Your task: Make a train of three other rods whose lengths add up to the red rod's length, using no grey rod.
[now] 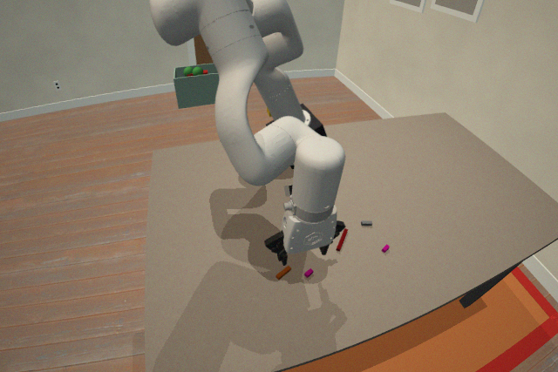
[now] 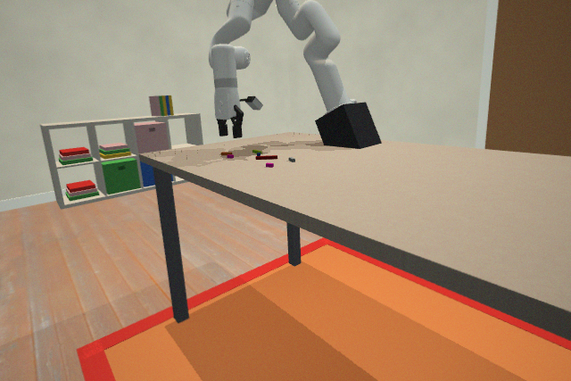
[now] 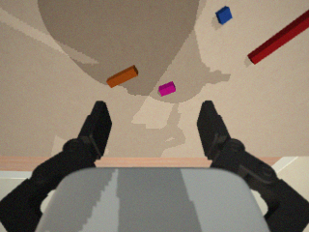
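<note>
My gripper is now 70 mm past the blue rod, 70 mm above it and 60 mm to the right of it. Round my hand: red rod 130 mm to the left, 70 mm below, 50 mm behind; then lime rod 90 mm behind, 70 mm below, 20 mm to the left; then orange rod 70 mm below, 40 mm to the right.
</note>
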